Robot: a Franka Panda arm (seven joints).
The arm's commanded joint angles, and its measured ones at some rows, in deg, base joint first. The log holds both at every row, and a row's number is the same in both.
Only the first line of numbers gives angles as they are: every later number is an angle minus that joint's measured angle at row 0.
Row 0, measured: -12.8 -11.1 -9.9 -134.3 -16.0 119.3 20.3
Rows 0 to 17, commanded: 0.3 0.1 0.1 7.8 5.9 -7.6 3.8; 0.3 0.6 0.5 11.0 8.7 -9.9 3.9; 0.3 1.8 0.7 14.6 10.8 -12.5 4.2; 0.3 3.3 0.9 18.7 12.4 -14.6 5.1; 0.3 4.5 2.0 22.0 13.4 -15.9 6.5; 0.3 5.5 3.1 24.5 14.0 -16.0 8.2; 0.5 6.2 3.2 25.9 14.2 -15.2 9.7; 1.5 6.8 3.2 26.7 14.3 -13.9 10.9; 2.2 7.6 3.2 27.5 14.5 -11.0 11.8; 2.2 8.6 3.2 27.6 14.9 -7.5 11.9; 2.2 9.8 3.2 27.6 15.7 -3.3 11.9; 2.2 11.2 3.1 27.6 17.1 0.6 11.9; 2.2 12.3 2.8 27.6 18.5 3.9 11.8; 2.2 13.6 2.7 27.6 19.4 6.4 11.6; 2.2 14.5 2.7 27.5 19.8 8.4 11.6; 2.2 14.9 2.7 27.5 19.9 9.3 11.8; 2.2 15.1 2.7 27.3 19.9 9.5 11.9; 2.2 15.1 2.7 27.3 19.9 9.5 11.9
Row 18, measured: 2.3 14.2 2.6 26.0 18.9 8.6 11.2
